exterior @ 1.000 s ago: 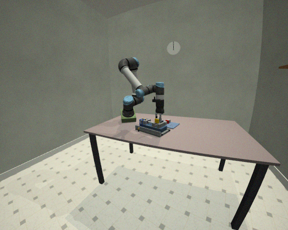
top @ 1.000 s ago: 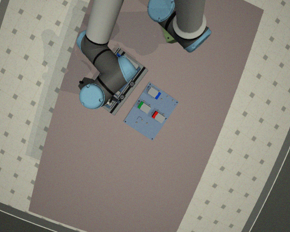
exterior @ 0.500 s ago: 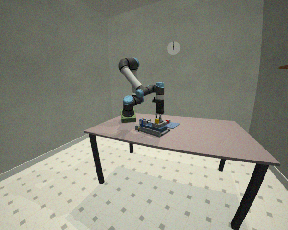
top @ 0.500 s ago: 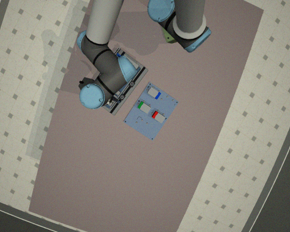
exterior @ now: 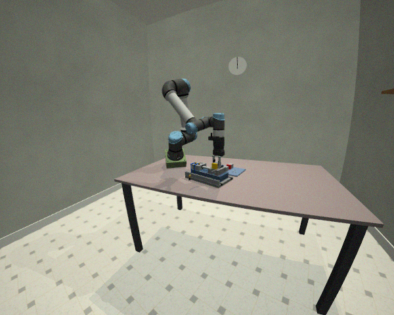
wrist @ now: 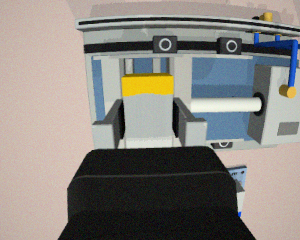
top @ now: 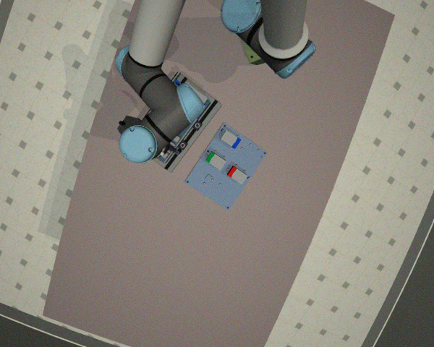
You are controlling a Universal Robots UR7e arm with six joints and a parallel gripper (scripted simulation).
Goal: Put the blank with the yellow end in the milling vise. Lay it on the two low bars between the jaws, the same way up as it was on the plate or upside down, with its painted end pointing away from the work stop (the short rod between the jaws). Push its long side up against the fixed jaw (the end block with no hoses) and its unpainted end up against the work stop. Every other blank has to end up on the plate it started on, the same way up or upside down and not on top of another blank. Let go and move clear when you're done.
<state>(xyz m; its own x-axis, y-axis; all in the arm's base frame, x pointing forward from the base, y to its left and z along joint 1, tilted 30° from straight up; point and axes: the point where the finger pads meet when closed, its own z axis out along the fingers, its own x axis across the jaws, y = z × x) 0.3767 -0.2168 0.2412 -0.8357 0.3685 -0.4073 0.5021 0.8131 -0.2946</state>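
The yellow-ended blank lies 20 mm below my hand. From my hand the other things lie so: white rod 70 mm behind, 60 mm below, 50 mm to the left; hosed block 140 mm behind, 90 mm to the left, 60 mm below; milling vise 100 mm below, 60 mm behind, 40 mm to the left.
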